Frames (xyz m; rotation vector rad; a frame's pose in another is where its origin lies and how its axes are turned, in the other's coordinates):
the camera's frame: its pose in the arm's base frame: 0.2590 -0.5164 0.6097 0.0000 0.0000 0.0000
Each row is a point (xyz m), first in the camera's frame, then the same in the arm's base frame.
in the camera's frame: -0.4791 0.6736 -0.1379
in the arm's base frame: -0.2201 0.1572 0.4718
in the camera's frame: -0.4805 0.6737 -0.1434
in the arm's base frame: -0.2215 0.1573 0.4663
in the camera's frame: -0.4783 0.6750 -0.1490
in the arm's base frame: -0.2193 0.1586 0.4607
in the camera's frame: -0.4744 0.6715 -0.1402
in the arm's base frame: -0.2154 0.1551 0.4695
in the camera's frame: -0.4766 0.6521 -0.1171
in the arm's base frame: -0.2176 0.1357 0.4926
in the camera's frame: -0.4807 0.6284 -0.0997
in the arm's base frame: -0.2217 0.1120 0.5100
